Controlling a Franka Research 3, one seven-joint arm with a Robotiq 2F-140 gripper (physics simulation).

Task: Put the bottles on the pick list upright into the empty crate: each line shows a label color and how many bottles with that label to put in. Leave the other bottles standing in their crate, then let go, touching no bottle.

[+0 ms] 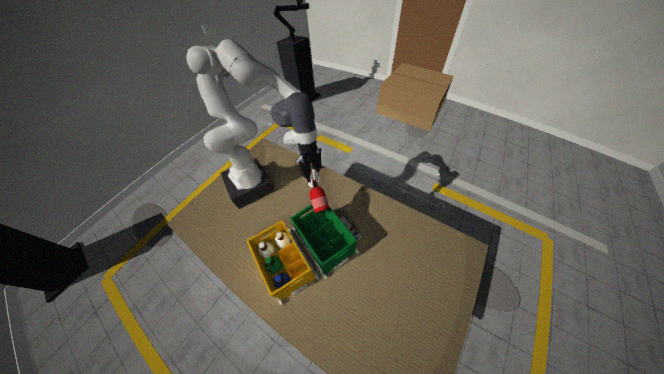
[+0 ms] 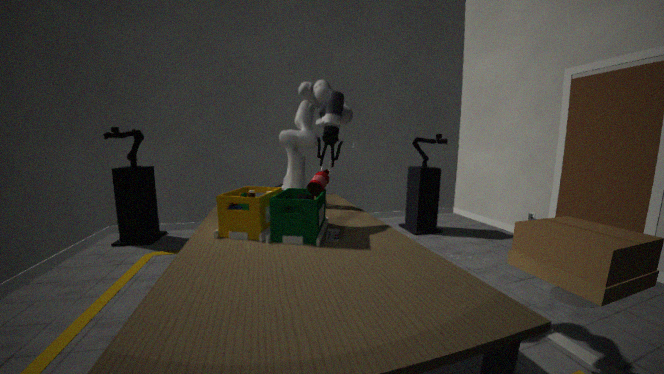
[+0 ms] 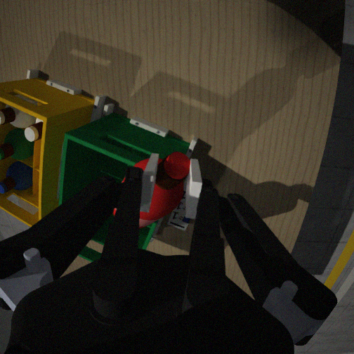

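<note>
My gripper (image 1: 313, 180) (image 2: 327, 166) (image 3: 172, 169) is shut on the neck of a red bottle (image 1: 319, 201) (image 2: 318, 182) (image 3: 162, 200). The bottle is tilted, its base over the arm-side rim of the green crate (image 1: 340, 259) (image 2: 297, 222) (image 3: 120, 127); I cannot tell if they touch. No bottle shows in the visible green compartments. The yellow crate (image 1: 296, 289) (image 2: 241, 222) (image 3: 62, 102) holds two white-capped bottles (image 1: 282, 240) (image 3: 34, 132), a green bottle (image 1: 273, 264) (image 3: 20, 145) and a blue bottle (image 1: 281, 280) (image 3: 20, 175), all standing.
The crates stand side by side on the table (image 1: 400, 280) (image 2: 320, 300) (image 3: 200, 45). A partly hidden pick list (image 3: 178, 224) lies beside the green crate; its text is unreadable. A cardboard box (image 1: 415, 95) (image 2: 580, 255) and black pedestals (image 1: 296, 65) (image 2: 135, 205) stand off the table.
</note>
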